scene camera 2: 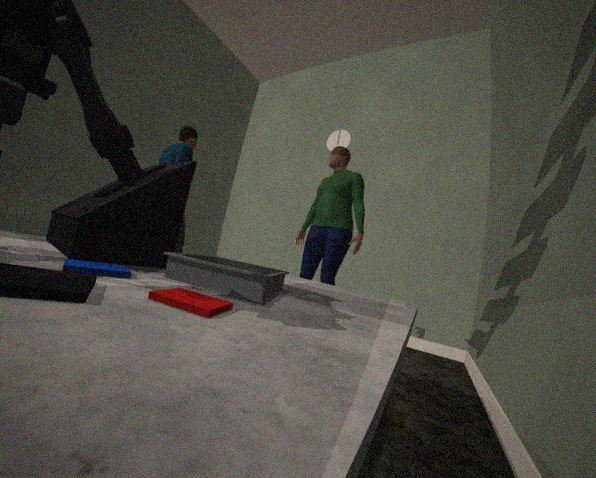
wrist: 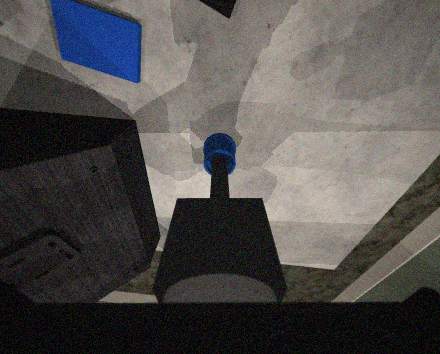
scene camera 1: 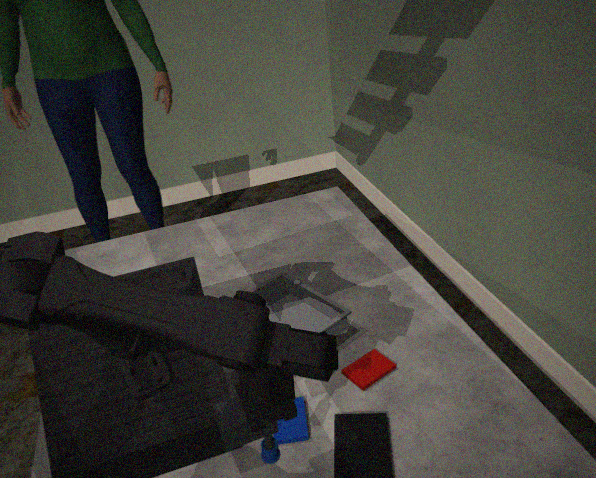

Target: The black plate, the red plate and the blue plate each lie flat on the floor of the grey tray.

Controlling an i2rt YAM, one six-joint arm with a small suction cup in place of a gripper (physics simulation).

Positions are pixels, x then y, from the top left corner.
Labels:
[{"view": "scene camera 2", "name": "my suction cup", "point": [25,81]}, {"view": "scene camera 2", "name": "blue plate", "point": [70,265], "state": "on the table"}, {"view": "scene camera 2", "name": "black plate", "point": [36,283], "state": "on the table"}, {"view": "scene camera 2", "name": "red plate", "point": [200,304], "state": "on the table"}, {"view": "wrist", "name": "my suction cup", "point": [219,142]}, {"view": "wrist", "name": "blue plate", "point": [110,44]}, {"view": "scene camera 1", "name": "my suction cup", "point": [273,455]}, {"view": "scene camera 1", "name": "blue plate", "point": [294,430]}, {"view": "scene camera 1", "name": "black plate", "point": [363,437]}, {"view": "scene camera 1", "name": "red plate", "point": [373,366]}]

